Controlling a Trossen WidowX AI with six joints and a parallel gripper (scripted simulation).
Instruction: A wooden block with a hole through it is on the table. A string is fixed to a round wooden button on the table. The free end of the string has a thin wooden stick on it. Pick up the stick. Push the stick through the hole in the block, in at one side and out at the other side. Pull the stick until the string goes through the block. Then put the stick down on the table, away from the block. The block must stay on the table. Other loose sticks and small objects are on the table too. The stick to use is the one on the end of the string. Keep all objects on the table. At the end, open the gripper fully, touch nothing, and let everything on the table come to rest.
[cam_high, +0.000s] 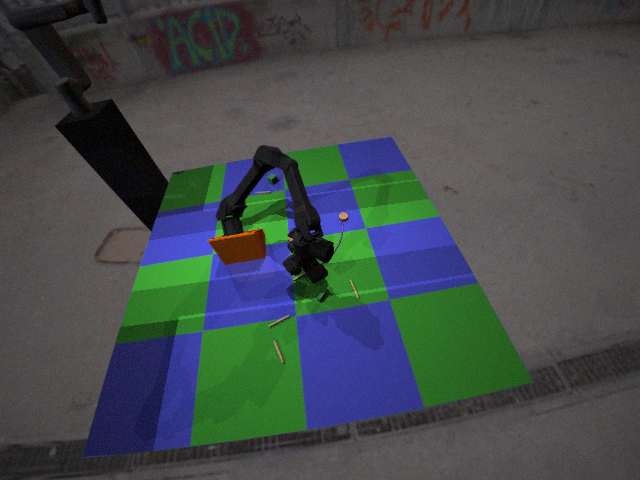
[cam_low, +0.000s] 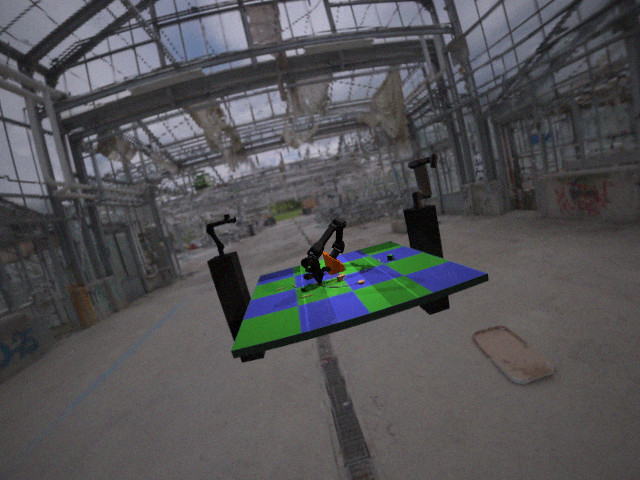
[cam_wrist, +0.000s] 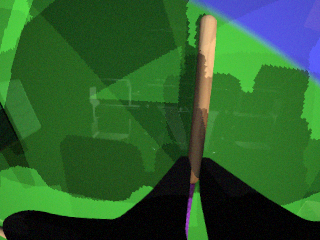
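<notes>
The wooden block is 14 cm to the left of my gripper tip, 1 cm ahead of it and 1 cm above it. Also, from my gripper tip: thin wooden stick: 1 cm to the right, 1 cm behind; round wooden button: 25 cm to the left, 17 cm ahead, 1 cm above; purple string: right at my gripper tip.
</notes>
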